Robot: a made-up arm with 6 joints. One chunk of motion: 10 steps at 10 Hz.
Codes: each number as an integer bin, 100 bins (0 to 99) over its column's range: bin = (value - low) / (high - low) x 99, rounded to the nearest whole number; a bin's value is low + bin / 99 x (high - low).
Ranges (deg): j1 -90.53..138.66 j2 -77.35..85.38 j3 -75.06..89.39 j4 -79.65..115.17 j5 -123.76..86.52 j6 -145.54..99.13
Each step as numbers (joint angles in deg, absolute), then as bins.
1 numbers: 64.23 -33.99 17.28 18.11 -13.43 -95.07
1 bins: 67 26 56 50 52 20
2 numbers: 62.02 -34.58 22.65 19.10 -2.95 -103.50
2 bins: 66 26 59 50 57 17
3 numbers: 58.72 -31.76 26.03 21.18 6.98 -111.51
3 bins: 64 28 61 51 62 14
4 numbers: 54.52 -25.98 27.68 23.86 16.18 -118.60
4 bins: 63 31 62 53 66 11
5 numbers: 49.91 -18.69 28.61 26.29 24.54 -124.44
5 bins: 61 36 62 54 70 9
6 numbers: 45.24 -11.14 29.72 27.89 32.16 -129.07
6 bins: 59 40 63 55 73 7
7 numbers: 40.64 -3.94 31.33 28.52 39.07 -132.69
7 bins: 57 45 64 55 77 5
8 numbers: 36.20 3.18 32.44 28.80 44.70 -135.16
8 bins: 55 49 65 55 79 4
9 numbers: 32.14 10.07 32.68 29.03 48.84 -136.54
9 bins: 53 53 65 55 81 4
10 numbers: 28.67 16.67 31.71 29.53 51.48 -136.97
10 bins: 51 57 64 55 83 3
